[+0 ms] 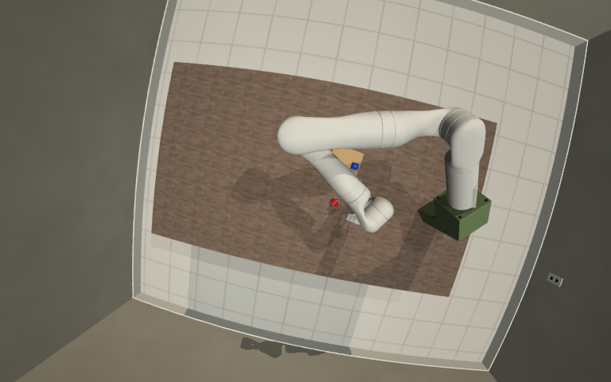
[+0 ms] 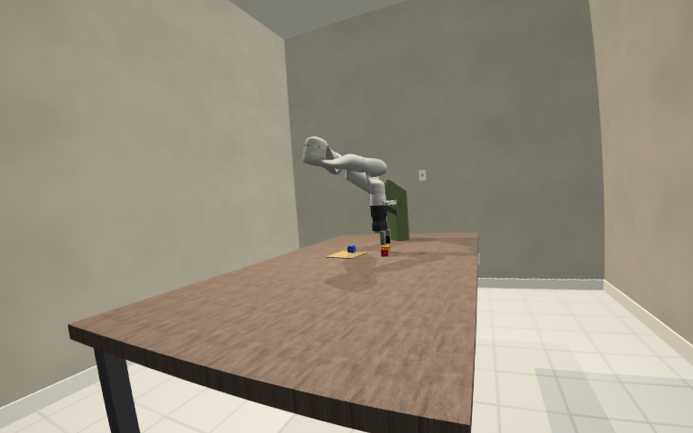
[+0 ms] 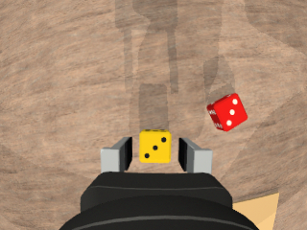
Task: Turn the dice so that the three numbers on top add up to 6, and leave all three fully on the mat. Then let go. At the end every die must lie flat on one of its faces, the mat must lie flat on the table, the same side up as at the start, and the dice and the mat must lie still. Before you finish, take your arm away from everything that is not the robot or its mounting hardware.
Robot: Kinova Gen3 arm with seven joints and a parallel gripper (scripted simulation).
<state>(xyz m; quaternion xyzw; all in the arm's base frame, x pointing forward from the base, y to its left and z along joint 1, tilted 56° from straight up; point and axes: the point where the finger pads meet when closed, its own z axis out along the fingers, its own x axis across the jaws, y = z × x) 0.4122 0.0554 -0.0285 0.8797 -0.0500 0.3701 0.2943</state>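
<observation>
My gripper is now 40 mm above the yellow die. Round my hand: blue die 160 mm to the right, 40 mm below; tan mat 40 mm ahead, 180 mm to the right, 50 mm below; red die 80 mm ahead, 40 mm below.
</observation>
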